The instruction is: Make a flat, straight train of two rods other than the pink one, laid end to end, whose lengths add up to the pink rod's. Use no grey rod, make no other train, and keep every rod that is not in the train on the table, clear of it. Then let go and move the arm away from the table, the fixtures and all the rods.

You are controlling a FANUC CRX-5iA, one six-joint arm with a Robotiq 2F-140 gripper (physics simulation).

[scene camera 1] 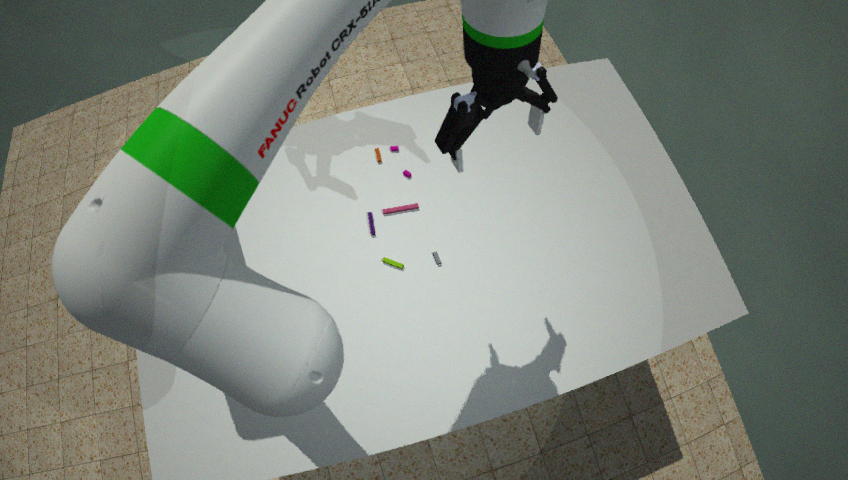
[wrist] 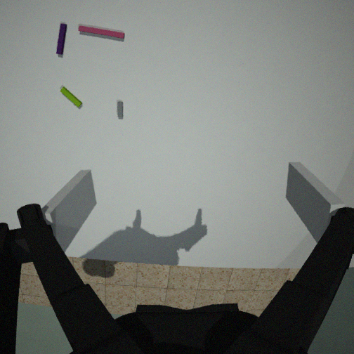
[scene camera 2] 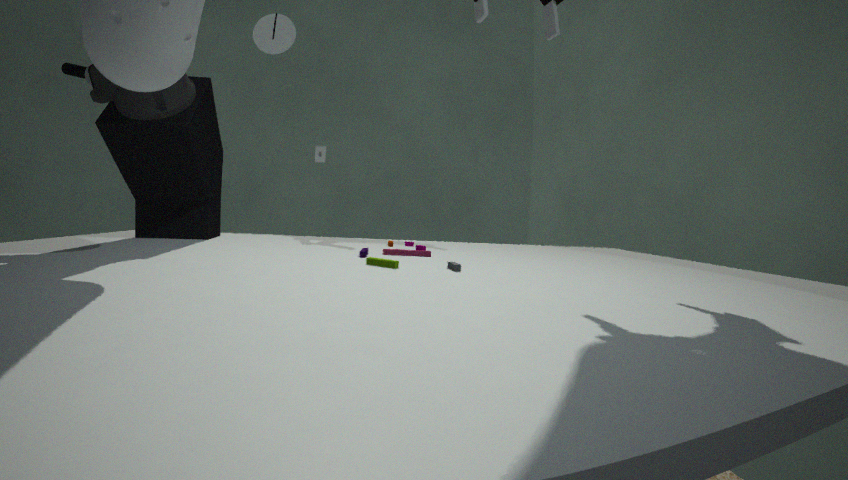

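Pixels of known places: gripper, fingertip midpoint: (scene camera 1: 496, 147) (scene camera 2: 519, 27); arm's base at its link origin: (scene camera 2: 156, 97).
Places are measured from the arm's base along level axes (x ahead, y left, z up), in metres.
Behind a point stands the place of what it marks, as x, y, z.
The pink rod (scene camera 1: 400, 209) @[0.505, -0.010, -0.275] (scene camera 2: 407, 252) @[0.506, -0.012, -0.278] (wrist: 101, 32) lies flat on the table. A purple rod (scene camera 1: 371, 224) @[0.426, -0.032, -0.274] (scene camera 2: 363, 252) @[0.425, -0.057, -0.275] (wrist: 61, 39) lies near its left end, apart from it. A lime green rod (scene camera 1: 392, 262) @[0.453, -0.141, -0.274] (scene camera 2: 382, 262) @[0.454, -0.148, -0.278] (wrist: 71, 96) and a grey rod (scene camera 1: 436, 258) @[0.556, -0.159, -0.274] (scene camera 2: 454, 266) @[0.555, -0.171, -0.277] (wrist: 120, 109) lie apart, nearer scene camera 2. An orange rod (scene camera 1: 378, 155) @[0.485, 0.161, -0.274] (scene camera 2: 390, 243) @[0.484, 0.145, -0.277] and two short magenta rods (scene camera 1: 393, 149) @[0.528, 0.170, -0.276] (scene camera 1: 407, 174) @[0.546, 0.083, -0.274] lie beyond the pink rod. No two rods touch. My gripper (scene camera 1: 496, 145) @[0.658, -0.133, 0.120] (scene camera 2: 516, 22) @[0.658, -0.133, 0.120] (wrist: 189, 183) is wide open and empty, high above the table.
The rods lie on a white table (scene camera 1: 505, 267) @[0.712, -0.221, -0.284] (scene camera 2: 267, 356) @[0.379, -0.460, -0.284] (wrist: 210, 100). In scene camera 1 my arm (scene camera 1: 196, 160) @[0.321, -0.295, 0.471] crosses over the left part of the table. The black robot base (scene camera 2: 178, 178) @[0.025, 0.057, -0.153] stands at the far left in scene camera 2. Arm shadows fall on the table.
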